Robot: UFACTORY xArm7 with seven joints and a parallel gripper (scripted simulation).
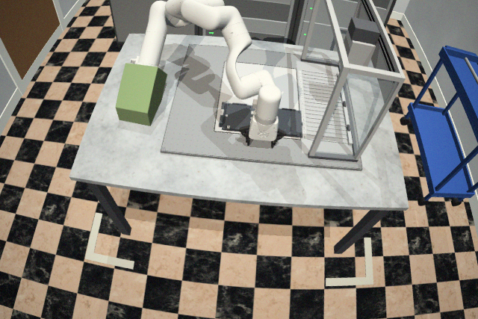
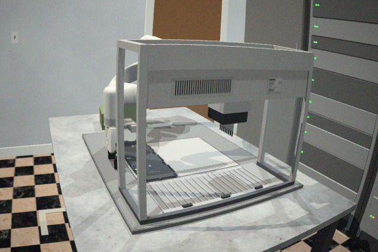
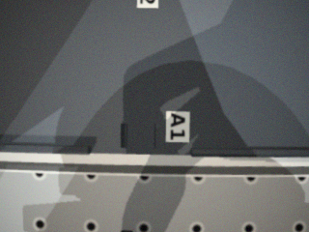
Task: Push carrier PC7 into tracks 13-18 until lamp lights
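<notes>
Now: the carrier PC7 1 cm behind my hand and 12 cm to the left of it.
</notes>
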